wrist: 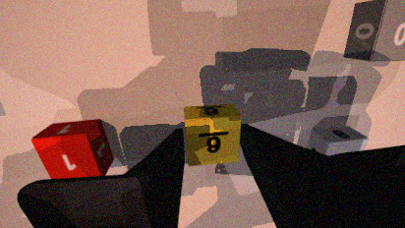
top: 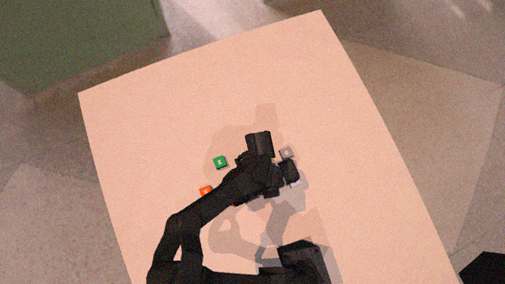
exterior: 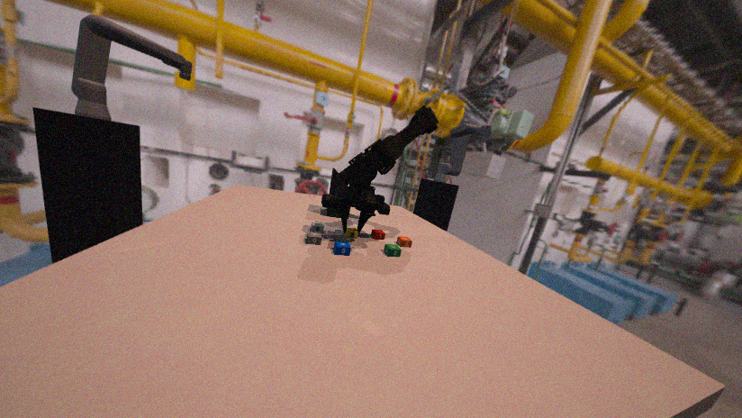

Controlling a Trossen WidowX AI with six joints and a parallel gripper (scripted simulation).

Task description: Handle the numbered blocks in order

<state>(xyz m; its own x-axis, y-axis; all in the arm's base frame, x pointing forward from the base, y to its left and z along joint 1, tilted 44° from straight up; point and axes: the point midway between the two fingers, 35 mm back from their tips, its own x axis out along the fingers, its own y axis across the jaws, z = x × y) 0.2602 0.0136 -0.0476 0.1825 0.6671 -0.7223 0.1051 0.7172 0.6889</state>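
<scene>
Right now the yellow block is right at my gripper tip. Round my gripper tip: blue block: 11 cm ahead, 6 cm to the right; white block: 9 cm to the right, 4 cm behind; red block: 9 cm to the left.
</scene>
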